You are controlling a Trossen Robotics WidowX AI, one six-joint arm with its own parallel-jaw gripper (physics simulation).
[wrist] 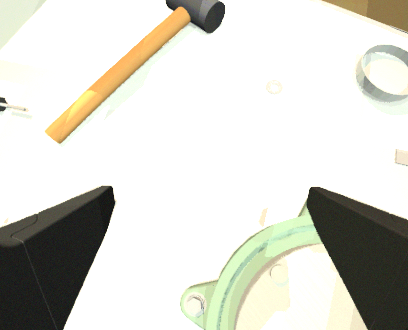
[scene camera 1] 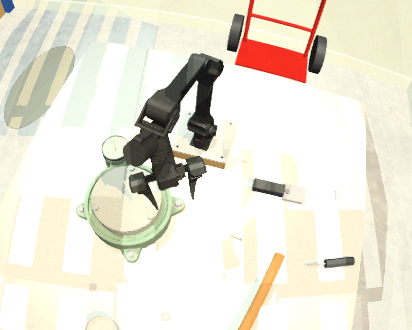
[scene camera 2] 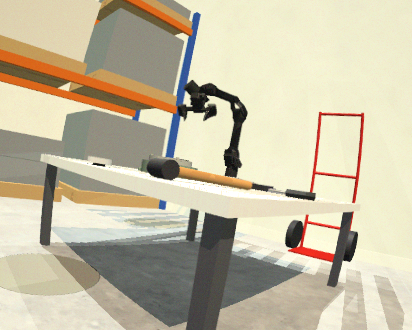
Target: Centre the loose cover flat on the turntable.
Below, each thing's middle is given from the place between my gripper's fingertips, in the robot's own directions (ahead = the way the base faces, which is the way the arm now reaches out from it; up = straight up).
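There's a hammer (scene camera 2: 168, 169) that's a good way ahead of my hand, a good way below it and well to the left of it. The loose cover (scene camera 1: 118, 210), that one's 4 cm behind my hand, 18 cm to the right of it and 20 cm below it.
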